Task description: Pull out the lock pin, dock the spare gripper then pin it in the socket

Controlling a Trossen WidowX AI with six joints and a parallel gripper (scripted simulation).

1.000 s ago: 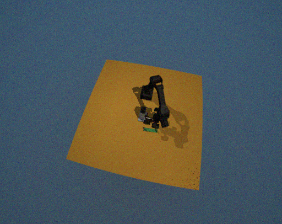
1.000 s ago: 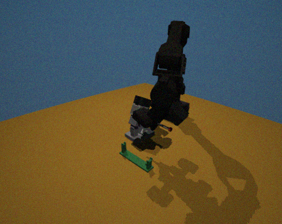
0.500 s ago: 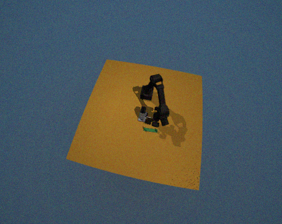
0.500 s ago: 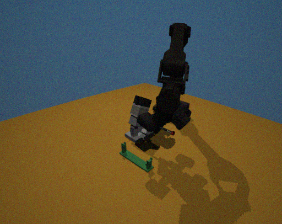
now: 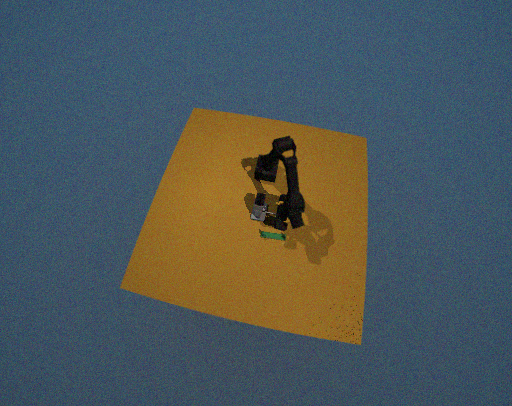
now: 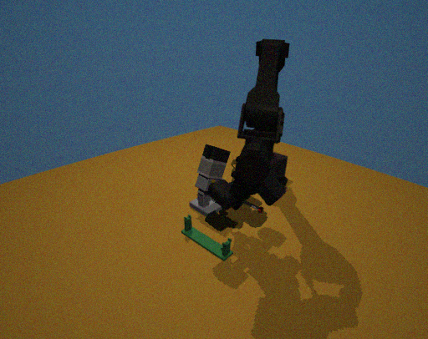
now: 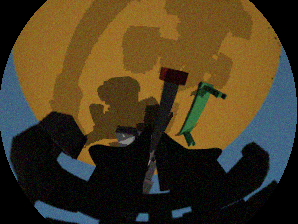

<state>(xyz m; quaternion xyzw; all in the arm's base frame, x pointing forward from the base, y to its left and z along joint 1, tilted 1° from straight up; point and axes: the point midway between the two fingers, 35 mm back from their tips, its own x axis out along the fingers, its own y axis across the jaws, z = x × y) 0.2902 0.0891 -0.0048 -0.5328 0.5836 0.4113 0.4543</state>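
The grey mount is 100 mm to the right of my gripper tip and 20 mm behind it. The rest, counted from my gripper tip: spare gripper 100 mm to the right, 70 mm above, 30 mm behind; green mount 100 mm ahead, 30 mm below, 10 mm to the right.
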